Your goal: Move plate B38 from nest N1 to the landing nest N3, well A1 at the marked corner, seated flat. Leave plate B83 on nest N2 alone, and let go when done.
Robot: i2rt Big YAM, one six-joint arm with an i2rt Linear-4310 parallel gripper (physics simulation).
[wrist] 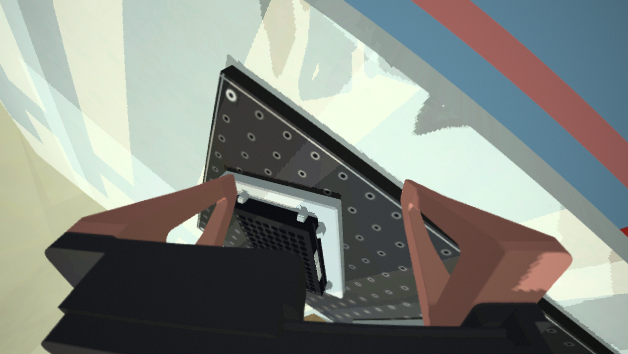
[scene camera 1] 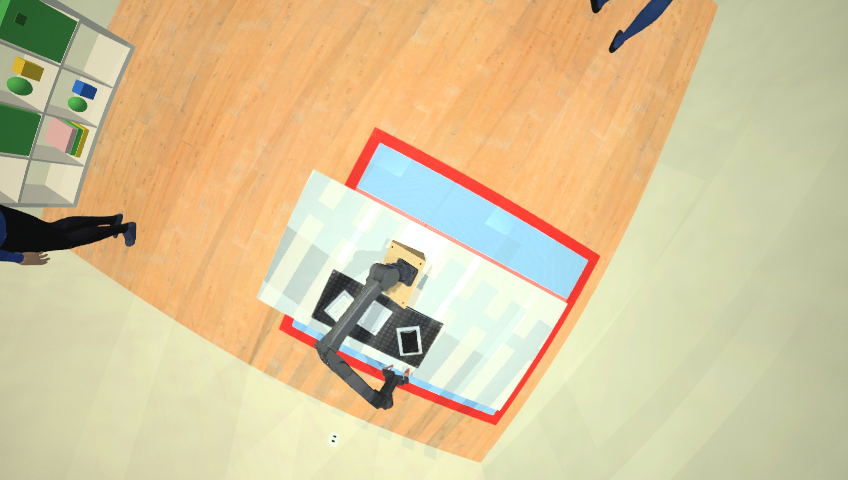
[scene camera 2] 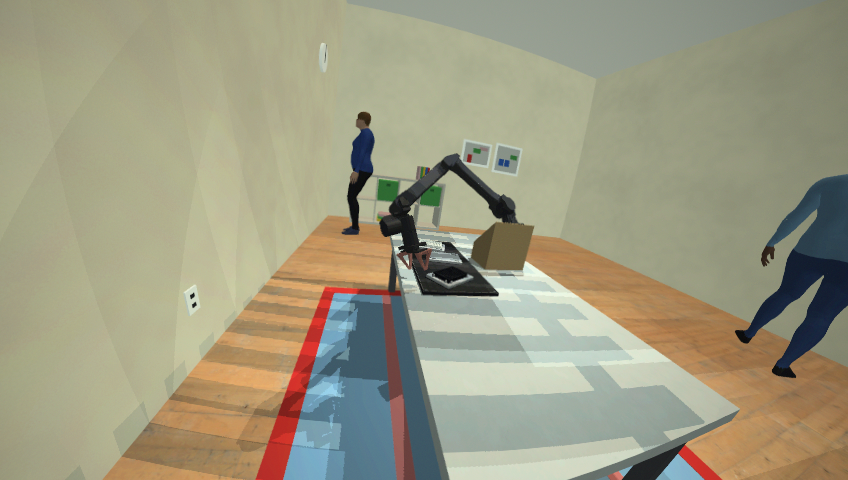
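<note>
A black well plate lies in a white nest frame at one end of the black perforated board. A white plate-like piece lies at the board's other end, and a pale nest lies between; whether it is filled is unclear. Plate and nest labels and the A1 corner cannot be read. My gripper is open and empty, above the board's outer long edge and beside the black plate. Its housing hides part of that plate in the wrist view.
The arm's base stands by a wooden block on the table, across the board from my gripper. The upper arm crosses over the board between the pale pieces. Two people stand on the floor away from the table.
</note>
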